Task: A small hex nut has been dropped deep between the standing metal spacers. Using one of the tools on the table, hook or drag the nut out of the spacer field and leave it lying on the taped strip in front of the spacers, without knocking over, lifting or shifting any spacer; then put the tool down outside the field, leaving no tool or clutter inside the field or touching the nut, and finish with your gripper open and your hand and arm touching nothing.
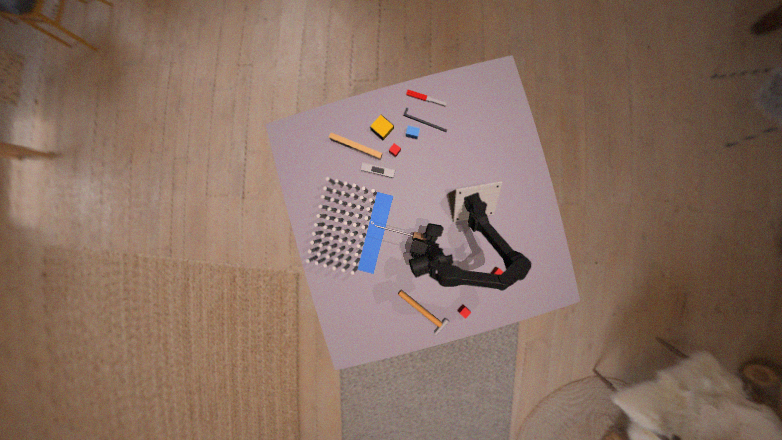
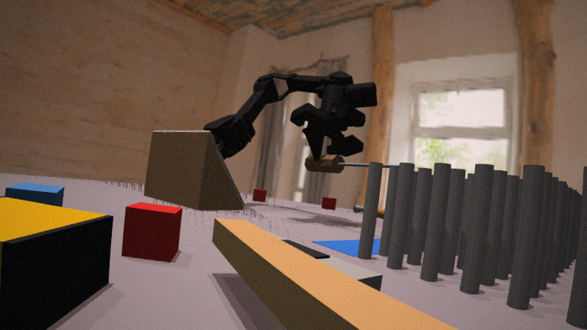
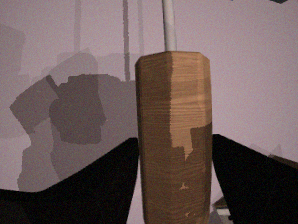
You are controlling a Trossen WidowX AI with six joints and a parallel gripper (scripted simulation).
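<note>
My gripper tip is now 90 mm short of the wooden-handled file and 60 mm to the left of it. Also, from my gripper tip: blue taped strip (200 mm ahead, 90 mm to the right, 120 mm below); then hex nut (190 mm ahead, 140 mm to the right, 120 mm below); then grey bar (80 mm ahead, 360 mm to the right, 110 mm below).
</note>
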